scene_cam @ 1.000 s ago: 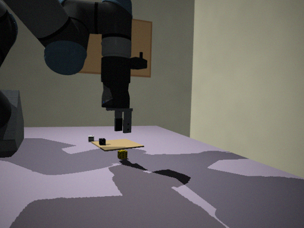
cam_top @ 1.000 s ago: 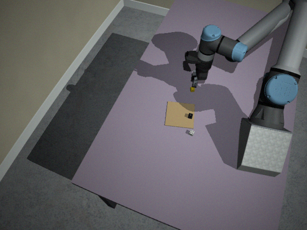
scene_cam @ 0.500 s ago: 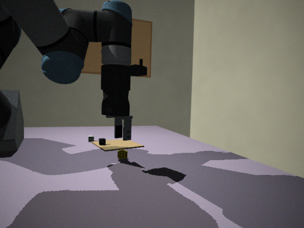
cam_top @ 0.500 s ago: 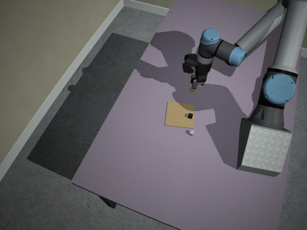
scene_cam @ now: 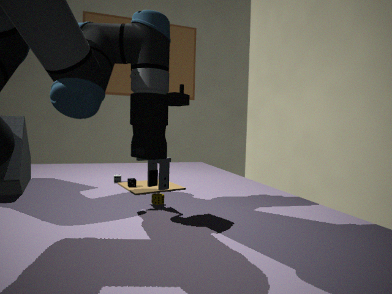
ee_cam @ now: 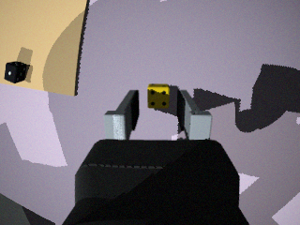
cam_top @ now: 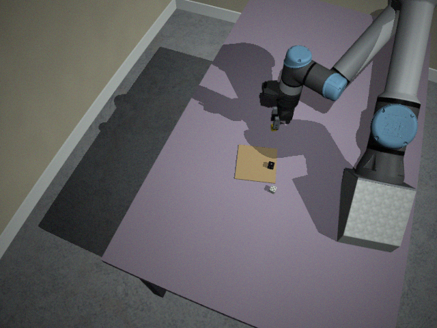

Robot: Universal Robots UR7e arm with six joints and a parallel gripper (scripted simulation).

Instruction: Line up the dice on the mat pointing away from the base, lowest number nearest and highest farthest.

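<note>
Right now my hand is 40 mm above the yellow die. The rest, counted from my hand: white die (40 mm behind, 250 mm to the left, 40 mm below); tan mat (40 mm ahead, 160 mm to the left, 50 mm below); black die (20 mm behind, 170 mm to the left, 40 mm below).
</note>
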